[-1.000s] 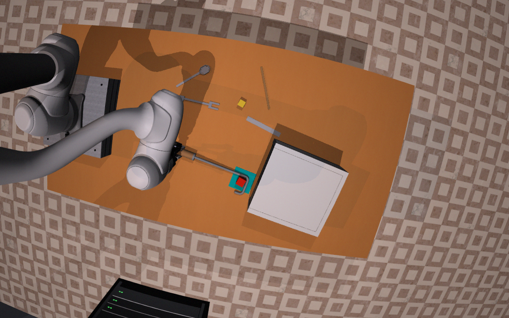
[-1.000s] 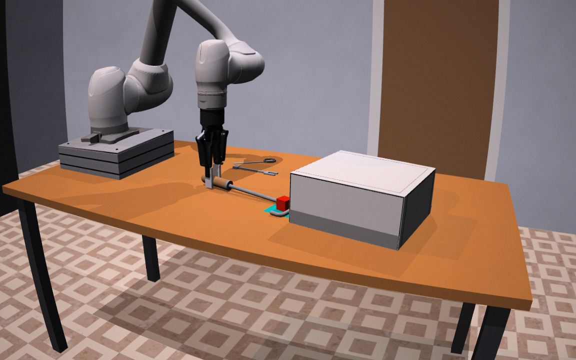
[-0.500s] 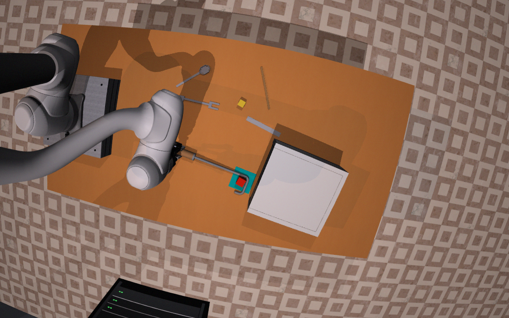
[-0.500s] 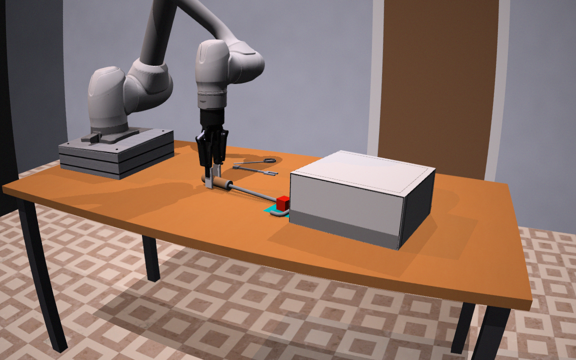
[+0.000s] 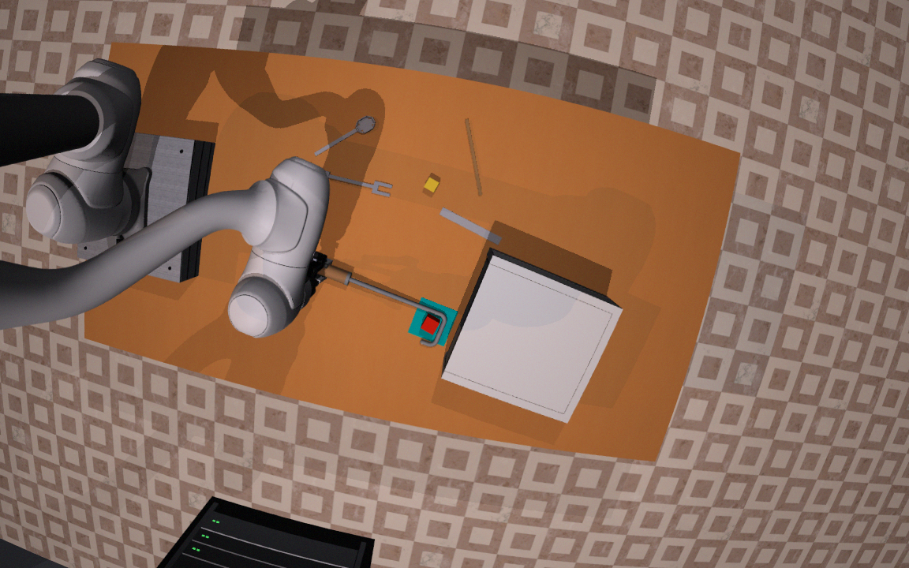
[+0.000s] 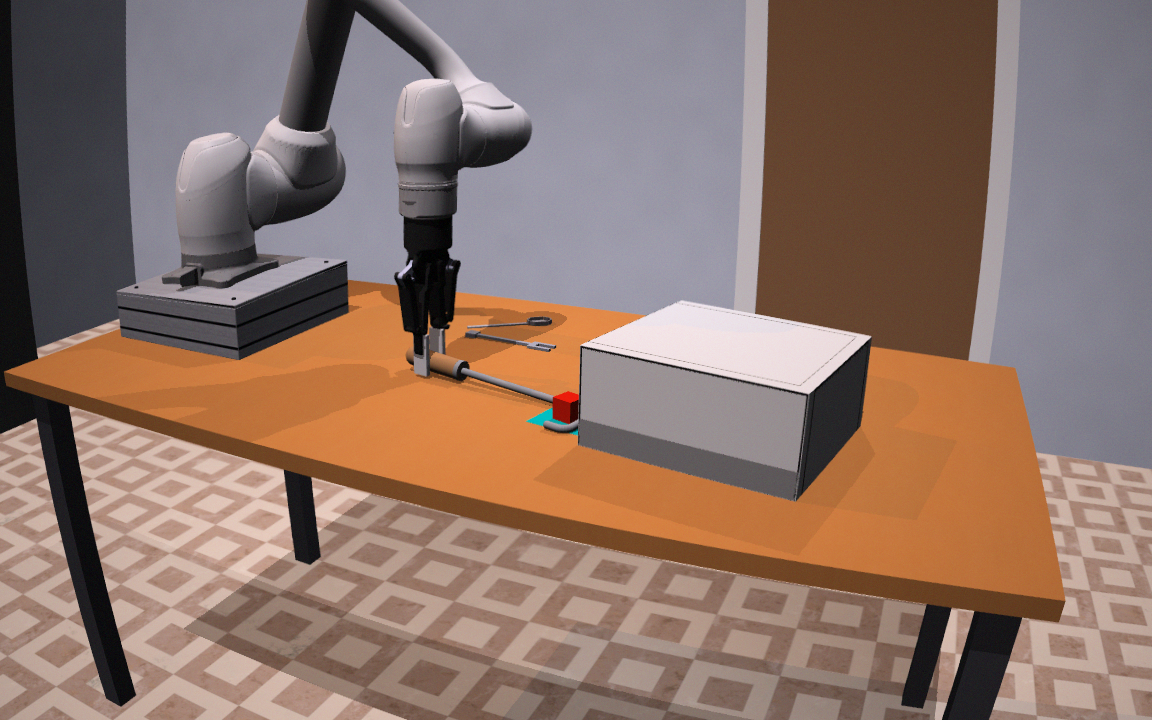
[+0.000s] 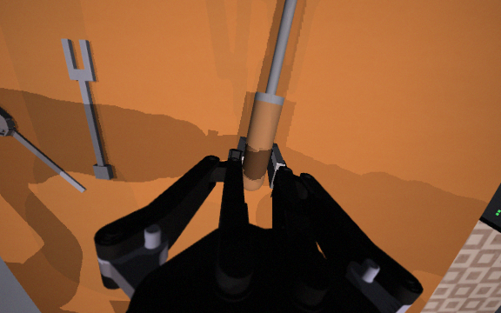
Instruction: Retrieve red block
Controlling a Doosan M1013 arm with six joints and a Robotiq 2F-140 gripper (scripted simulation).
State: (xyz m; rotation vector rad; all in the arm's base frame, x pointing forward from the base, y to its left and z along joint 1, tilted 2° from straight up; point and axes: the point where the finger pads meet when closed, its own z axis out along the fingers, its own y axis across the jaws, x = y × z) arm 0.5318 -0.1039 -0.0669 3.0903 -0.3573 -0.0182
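Now: the hook tool 13 cm ahead of my hand, 7 cm to the right of it and 2 cm below it. From my hand the other things lie so: teal square (27 cm ahead, 9 cm to the right, 4 cm below); forked tool (4 cm ahead, 21 cm to the left, 3 cm below); red block (27 cm ahead, 9 cm to the right, 2 cm below).
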